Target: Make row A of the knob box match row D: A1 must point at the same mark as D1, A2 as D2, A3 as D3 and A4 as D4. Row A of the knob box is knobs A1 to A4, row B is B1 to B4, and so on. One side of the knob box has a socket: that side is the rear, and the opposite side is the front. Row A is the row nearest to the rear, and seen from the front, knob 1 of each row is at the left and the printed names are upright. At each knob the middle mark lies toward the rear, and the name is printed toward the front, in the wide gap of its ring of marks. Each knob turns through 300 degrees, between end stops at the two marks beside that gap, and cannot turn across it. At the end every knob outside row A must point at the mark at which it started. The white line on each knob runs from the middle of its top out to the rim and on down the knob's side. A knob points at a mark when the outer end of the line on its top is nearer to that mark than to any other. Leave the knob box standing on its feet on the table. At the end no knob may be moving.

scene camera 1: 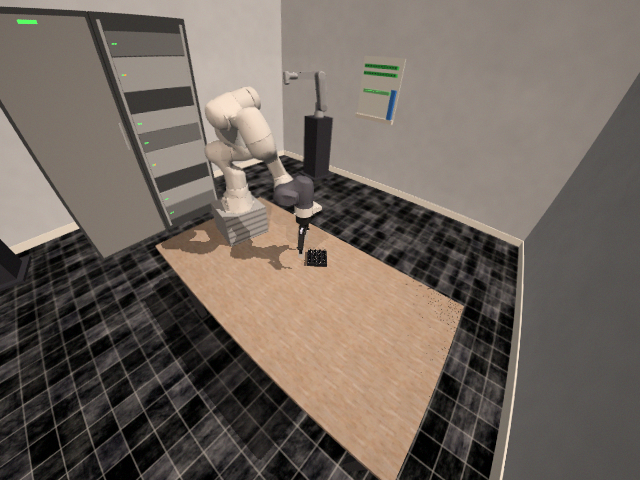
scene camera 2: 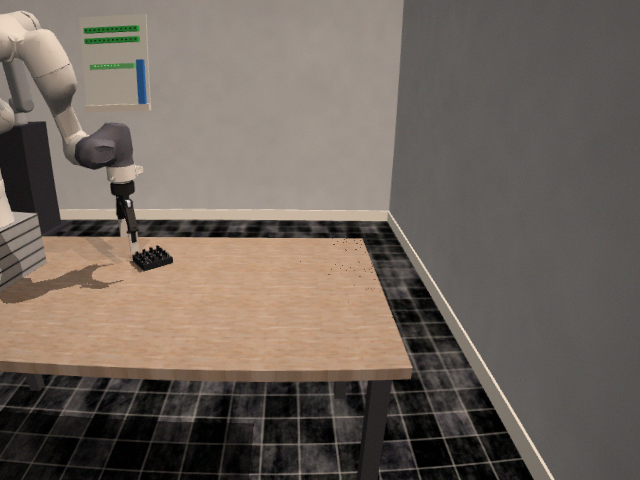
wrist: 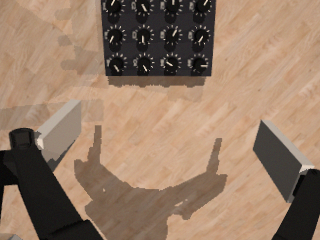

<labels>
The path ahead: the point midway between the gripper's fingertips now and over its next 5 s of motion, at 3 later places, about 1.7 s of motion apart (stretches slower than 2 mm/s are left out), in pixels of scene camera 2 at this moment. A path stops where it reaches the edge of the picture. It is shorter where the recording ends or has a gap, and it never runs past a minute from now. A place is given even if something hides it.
My gripper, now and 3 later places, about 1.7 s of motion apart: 129, 243; 133, 244; 140, 243; 148, 241
</labels>
